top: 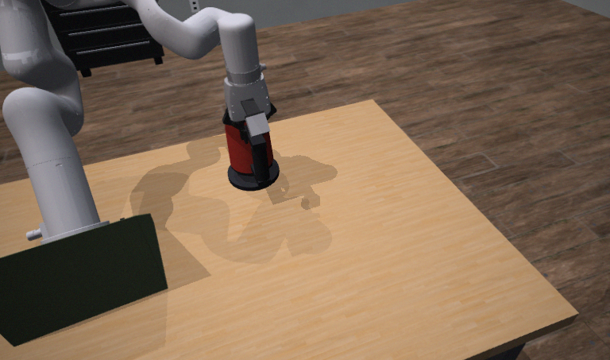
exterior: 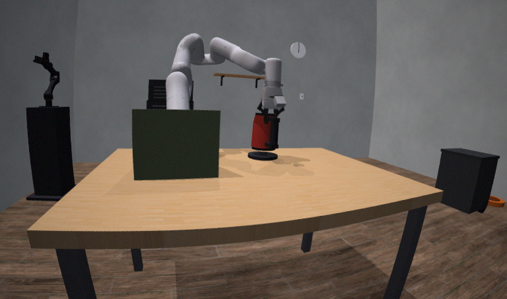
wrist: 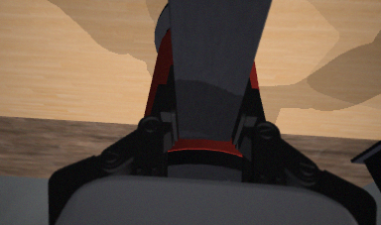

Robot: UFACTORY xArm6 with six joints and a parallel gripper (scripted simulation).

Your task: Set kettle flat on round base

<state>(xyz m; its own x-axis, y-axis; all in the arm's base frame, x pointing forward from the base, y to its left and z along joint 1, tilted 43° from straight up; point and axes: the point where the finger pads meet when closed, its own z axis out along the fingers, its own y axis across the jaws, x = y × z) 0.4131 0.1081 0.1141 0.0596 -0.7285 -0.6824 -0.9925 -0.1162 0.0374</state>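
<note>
Now: hand 50 mm above the red kettle and 30 mm to the right of it. Round my hand: round black base 180 mm below, 70 mm to the left.
</note>
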